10 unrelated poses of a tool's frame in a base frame.
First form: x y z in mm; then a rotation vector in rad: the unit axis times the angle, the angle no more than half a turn.
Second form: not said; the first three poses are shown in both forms.
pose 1, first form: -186.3 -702.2 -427.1 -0.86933 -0.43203 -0.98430
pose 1, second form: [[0.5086 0.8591 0.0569 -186.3], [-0.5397 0.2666 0.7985 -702.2], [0.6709 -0.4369 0.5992 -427.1], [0 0 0 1]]
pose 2, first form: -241.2 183.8 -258.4 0.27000 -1.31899 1.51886
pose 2, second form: [[-0.4174 -0.7957 -0.4390 -241.2], [0.5462 0.1664 -0.8210 183.8], [0.7263 -0.5824 0.3651 -258.4], [0 0 0 1]]
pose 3, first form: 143.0 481.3 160.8 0.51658 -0.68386 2.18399
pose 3, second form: [[-0.6175 -0.7739 0.1403 143.0], [0.5557 -0.5555 -0.6185 481.3], [0.5566 -0.3040 0.7732 160.8], [0 0 0 1]]
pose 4, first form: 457.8 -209.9 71.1 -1.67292 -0.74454 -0.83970
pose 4, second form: [[0.5564 0.8152 0.1609 457.8], [0.0622 -0.2340 0.9702 -209.9], [0.8286 -0.5299 -0.1809 71.1], [0 0 0 1]]
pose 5, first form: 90.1 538.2 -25.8 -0.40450 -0.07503 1.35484
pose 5, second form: [[0.2233 -0.9326 -0.2835 90.1], [0.9582 0.1566 0.2394 538.2], [-0.1788 -0.3251 0.9286 -25.8], [0 0 0 1]]
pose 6, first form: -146.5 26.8 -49.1 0.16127 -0.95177 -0.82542
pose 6, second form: [[0.3075 0.5538 -0.7738 -146.5], [-0.6877 0.6914 0.2215 26.8], [0.6577 0.4640 0.5934 -49.1], [0 0 0 1]]
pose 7, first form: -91.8 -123.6 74.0 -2.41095 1.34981 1.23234
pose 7, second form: [[0.2725 -0.7559 -0.5953 -91.8], [-0.6615 -0.5965 0.4546 -123.6], [-0.6987 0.2699 -0.6626 74.0], [0 0 0 1]]
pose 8, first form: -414.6 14.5 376.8 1.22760 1.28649 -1.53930
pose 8, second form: [[-0.2398 0.9513 -0.1937 -414.6], [0.0218 -0.1942 -0.9807 14.5], [-0.9706 -0.2394 0.0259 376.8], [0 0 0 1]]
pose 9, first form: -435.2 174.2 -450.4 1.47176 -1.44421 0.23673
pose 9, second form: [[0.2624 -0.8318 -0.4891 -435.2], [-0.6322 0.2347 -0.7384 174.2], [0.7290 0.5029 -0.4643 -450.4], [0 0 0 1]]
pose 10, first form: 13.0 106.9 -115.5 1.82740 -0.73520 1.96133
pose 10, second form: [[-0.0988 -0.5863 0.8040 13.0], [-0.0867 -0.7999 -0.5939 106.9], [0.9913 -0.1284 0.0282 -115.5], [0 0 0 1]]
